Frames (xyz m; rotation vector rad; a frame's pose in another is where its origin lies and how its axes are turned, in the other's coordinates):
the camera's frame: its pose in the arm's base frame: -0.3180 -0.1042 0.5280 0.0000 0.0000 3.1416
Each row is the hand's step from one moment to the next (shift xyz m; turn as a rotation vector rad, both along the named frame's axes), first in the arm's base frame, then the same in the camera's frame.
Working: the arm's base frame: its pose in the camera's frame: -0.3180 -0.1042 -0.5280 0.0000 0.0000 3.1416

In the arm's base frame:
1: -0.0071 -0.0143 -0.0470 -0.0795 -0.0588 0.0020
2: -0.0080 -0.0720 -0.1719 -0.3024 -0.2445 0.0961
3: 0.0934 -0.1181 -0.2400 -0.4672 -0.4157 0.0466
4: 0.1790 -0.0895 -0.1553 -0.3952 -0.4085 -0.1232
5: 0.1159 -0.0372 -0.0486 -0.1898 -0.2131 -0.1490
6: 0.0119 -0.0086 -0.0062 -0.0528 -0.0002 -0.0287
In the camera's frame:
1: 0.0071 0.0143 -0.0470 0.0795 0.0588 0.0020
2: 0.0080 0.0720 -0.1719 0.3024 0.2445 0.0961
3: -0.0934 0.1181 -0.2400 0.4672 0.4157 0.0466
4: -0.1790 0.0895 -0.1553 0.3952 0.4085 -0.1232
5: -0.1159 0.0372 -0.0486 0.1898 0.2131 -0.1490
6: -0.0119 0.0086 -0.0062 0.0528 0.0002 -0.0287

